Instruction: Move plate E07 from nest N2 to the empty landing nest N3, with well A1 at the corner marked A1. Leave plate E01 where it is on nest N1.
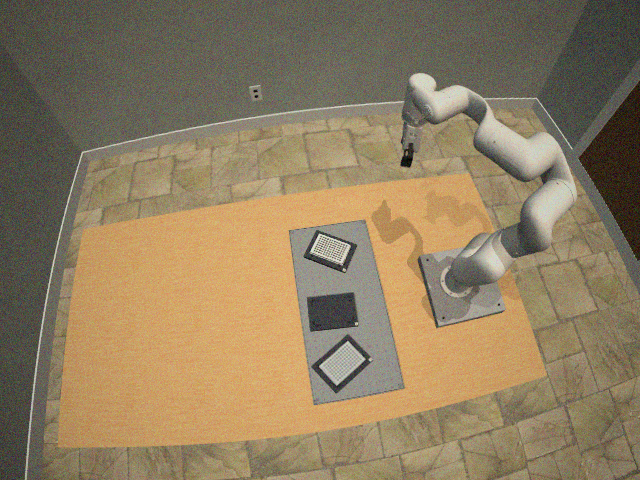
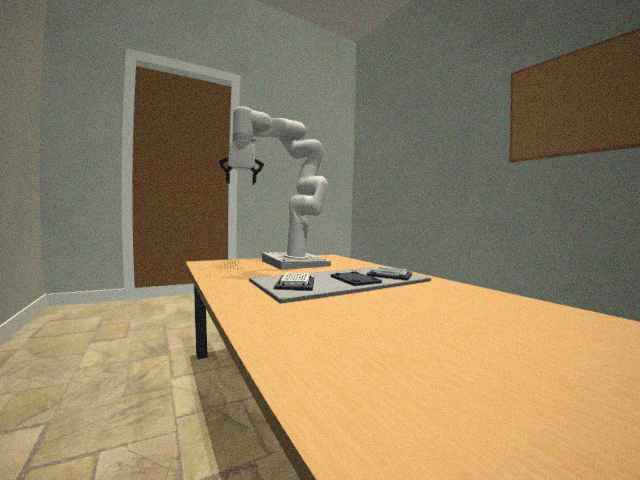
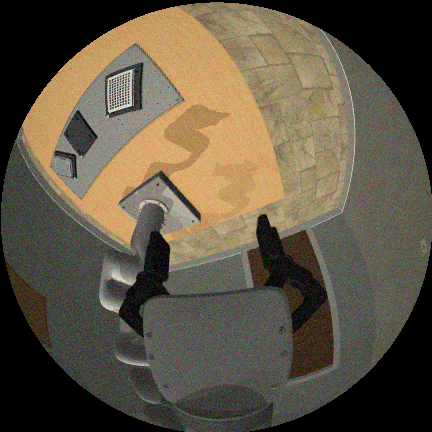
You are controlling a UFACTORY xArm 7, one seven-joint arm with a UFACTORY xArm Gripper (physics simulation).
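Note:
A white plate with large wells (image 1: 330, 249) (image 2: 295, 279) (image 3: 120, 92) sits in a dark, turned nest at one end of the grey board. A paler grey plate with fine wells (image 1: 342, 361) (image 2: 390, 272) (image 3: 64, 164) sits in another turned nest at the other end. Labels are too small to read, so I cannot tell which is E07 or E01. The empty dark landing nest N3 (image 1: 332, 311) (image 2: 355, 277) (image 3: 80, 133) lies between them, with a small pale corner mark (image 1: 356, 323). My gripper (image 1: 406, 161) (image 2: 240, 181) (image 3: 208, 231) is open and empty, high above and away from the plates.
The grey board (image 1: 369, 289) (image 2: 320, 291) (image 3: 160, 95) lies on the wooden table (image 1: 180, 310) (image 2: 439, 361) (image 3: 235, 125). The arm's base plate (image 1: 444, 310) (image 2: 273, 262) (image 3: 172, 195) stands beside the board. Shadows of the arm fall on the table near the base.

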